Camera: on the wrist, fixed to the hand. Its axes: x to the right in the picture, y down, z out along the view.
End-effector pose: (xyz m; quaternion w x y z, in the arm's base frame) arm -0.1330 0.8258 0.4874 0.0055 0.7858 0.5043 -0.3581
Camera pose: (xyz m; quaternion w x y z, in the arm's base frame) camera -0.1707 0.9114 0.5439 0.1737 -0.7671 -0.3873 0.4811
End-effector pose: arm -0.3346 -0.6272 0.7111 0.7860 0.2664 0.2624 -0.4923
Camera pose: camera -0.4166 -0.6427 0.6406 0.7091 0.4484 0.1185 -0.5311
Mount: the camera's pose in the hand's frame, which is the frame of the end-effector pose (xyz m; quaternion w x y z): 0.0265 -0.0920 -0.0526 0.9694 0.2446 -0.0136 0.0177
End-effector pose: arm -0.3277 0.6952 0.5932 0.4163 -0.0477 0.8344 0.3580
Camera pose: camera -0.3449 0.5995 0.5435 0.4202 0.0752 0.8916 0.1510
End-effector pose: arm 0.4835 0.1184 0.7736 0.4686 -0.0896 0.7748 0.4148
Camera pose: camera 0.4833 0.0279 0.7124 0.4794 0.0471 0.8477 0.2221
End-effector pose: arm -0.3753 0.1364 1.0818 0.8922 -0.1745 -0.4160 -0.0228
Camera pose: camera -0.3365 0.0355 1.0974 0.9023 0.0414 -0.4179 0.0978
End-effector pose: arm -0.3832 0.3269 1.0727 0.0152 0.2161 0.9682 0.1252
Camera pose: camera -0.4498 0.2452 1.1014 0.0272 -0.2320 -0.9651 0.1181
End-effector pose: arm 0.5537 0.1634 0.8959 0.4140 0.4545 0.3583 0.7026
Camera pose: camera 0.5216 0.2176 0.8067 0.2826 0.5577 0.5055 0.5946
